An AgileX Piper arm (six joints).
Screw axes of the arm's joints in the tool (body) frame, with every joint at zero. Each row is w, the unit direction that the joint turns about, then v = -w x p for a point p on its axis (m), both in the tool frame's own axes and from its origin. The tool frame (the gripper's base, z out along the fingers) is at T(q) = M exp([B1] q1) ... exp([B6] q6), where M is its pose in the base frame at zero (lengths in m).
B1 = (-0.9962, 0, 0.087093, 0, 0.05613, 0)
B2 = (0, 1, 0, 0.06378, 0, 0.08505)
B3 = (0, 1, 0, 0.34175, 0, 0.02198)
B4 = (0, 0, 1, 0, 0, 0)
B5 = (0, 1, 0, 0.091, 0, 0)
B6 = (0, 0, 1, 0, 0, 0)
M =
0.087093 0 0.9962 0.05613
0 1 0 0
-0.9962 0 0.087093 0.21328
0 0 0 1
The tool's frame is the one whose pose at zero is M.
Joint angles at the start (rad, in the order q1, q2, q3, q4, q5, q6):
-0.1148, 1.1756, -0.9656, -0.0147, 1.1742, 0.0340
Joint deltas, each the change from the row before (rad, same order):
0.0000, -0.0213, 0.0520, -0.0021, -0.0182, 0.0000
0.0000, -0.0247, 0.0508, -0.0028, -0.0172, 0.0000
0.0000, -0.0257, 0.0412, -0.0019, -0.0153, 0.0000
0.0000, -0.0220, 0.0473, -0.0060, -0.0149, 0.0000
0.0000, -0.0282, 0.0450, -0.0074, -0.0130, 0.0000
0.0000, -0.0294, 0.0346, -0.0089, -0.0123, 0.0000
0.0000, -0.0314, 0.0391, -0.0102, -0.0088, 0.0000
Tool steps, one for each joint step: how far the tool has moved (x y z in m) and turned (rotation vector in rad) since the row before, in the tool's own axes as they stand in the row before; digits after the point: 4 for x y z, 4 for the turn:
0.0097, -0.0003, 0.0073, 0.0022, 0.0124, -0.0013
0.0100, -0.0004, 0.0064, 0.0027, 0.0088, -0.0016
0.0087, -0.0003, 0.0041, 0.0016, 0.0001, -0.0011
0.0095, -0.0006, 0.0065, 0.0055, 0.0102, -0.0032
0.0099, -0.0007, 0.0049, 0.0065, 0.0036, -0.0038
0.0081, -0.0008, 0.0025, 0.0075, -0.0074, -0.0043
0.0094, -0.0008, 0.0034, 0.0088, -0.0014, -0.0051

